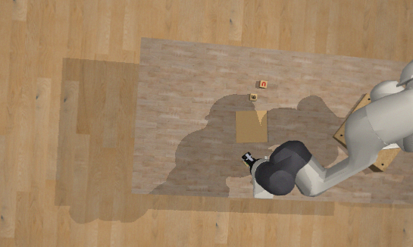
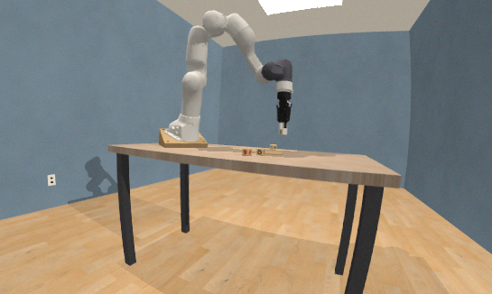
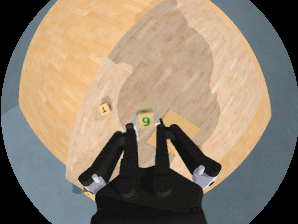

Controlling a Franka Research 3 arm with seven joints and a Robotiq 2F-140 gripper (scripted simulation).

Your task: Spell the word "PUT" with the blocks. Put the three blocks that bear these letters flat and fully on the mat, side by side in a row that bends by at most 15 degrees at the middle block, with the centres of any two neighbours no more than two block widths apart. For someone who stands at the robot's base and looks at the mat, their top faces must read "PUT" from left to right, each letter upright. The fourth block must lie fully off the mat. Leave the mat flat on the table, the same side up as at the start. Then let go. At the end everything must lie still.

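Now: the T block 110 mm below my hand, 90 mm to the left of it and 80 mm behind it. From my hand the other things lie so: green P block: 20 mm below; then block marked 6: 270 mm to the right, 110 mm below, 30 mm behind; then tan mat: 140 mm to the right, 130 mm below, 30 mm behind.
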